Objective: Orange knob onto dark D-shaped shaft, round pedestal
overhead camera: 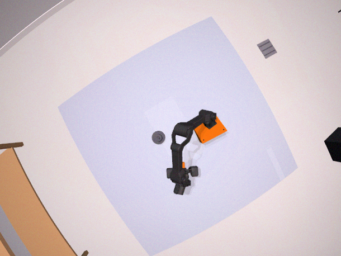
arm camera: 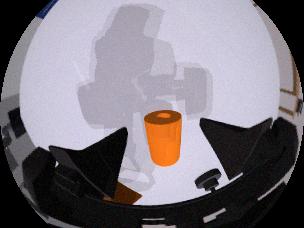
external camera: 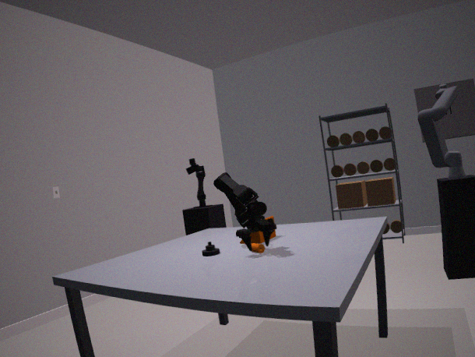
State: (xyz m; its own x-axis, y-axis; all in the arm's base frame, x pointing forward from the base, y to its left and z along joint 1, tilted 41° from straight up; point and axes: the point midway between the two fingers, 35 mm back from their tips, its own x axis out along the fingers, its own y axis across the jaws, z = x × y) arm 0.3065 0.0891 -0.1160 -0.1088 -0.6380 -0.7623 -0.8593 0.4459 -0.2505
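Now: gripper tip 10 mm past the orange knob and 10 mm to the left of it. Round my gripper tip: dark round pedestal 10 mm ahead, 250 mm to the right, 10 mm above.
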